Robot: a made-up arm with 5 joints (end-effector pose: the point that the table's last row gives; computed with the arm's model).
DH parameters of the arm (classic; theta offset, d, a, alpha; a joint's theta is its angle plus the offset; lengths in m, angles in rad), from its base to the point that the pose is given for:
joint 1: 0 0.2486 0 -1.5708
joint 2: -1.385 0 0.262 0
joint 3: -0.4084 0 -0.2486 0
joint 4: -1.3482 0 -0.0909 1.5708
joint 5: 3.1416 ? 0 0
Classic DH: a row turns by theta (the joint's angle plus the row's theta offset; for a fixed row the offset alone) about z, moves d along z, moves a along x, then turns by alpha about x.
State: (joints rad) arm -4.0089 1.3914 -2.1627 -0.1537 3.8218
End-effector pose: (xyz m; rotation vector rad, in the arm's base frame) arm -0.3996 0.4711 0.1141 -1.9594 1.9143 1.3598
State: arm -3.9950 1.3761 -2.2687 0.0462 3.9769
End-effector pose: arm -0.4157 0.4765 0.1328 -1.8981 2.1362 1.2871
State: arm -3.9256 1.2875 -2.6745 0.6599 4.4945
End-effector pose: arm -0.4632 0.4619 0.2575 1.3304 -2.4218 -1.0091
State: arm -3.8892 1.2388 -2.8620 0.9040 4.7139
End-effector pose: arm -0.4717 0.4374 0.3269 1.0794 -2.4779 -0.9309
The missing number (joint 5, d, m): 0.116
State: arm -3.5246 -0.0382 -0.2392 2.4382 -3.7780
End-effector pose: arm -0.0100 0.0040 0.2786 1.1655 0.1485 1.9209
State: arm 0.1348 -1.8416 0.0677 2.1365 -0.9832
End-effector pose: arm 0.0091 0.0012 0.1883 -2.5028 -1.5656 0.4932
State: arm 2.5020 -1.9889 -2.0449 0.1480 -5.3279
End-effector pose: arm 0.5003 -0.3722 0.3215 0.5347 0.5219 0.3009
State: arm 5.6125 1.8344 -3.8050 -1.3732 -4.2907
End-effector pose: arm 0.2551 -0.2024 0.3751 0.0552 -0.2263 -1.8128
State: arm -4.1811 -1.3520 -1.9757 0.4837 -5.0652
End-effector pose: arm 0.1989 -0.3384 0.7174 -0.2693 -0.1275 0.1772
